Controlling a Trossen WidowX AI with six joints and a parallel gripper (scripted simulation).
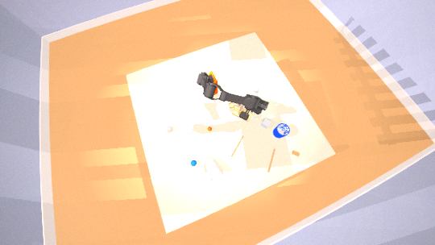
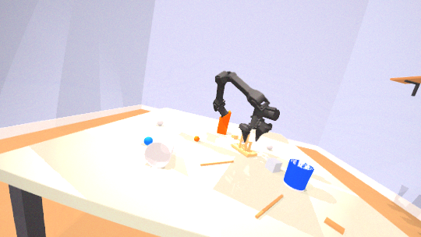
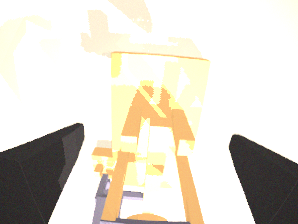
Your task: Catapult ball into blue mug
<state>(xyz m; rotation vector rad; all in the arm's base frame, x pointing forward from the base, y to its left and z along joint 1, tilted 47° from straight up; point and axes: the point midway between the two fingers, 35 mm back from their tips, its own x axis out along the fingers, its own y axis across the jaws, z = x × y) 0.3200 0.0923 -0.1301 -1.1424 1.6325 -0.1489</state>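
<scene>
The orange ball is 10 mm behind my gripper tip, 300 mm to the right of it and 60 mm below it. Round my gripper tip: grey cube: 130 mm ahead, 100 mm to the left, 50 mm below; blue mug: 230 mm ahead, 160 mm to the left, 40 mm below; wooden catapult: 60 mm behind, 30 mm to the right, 20 mm below.
</scene>
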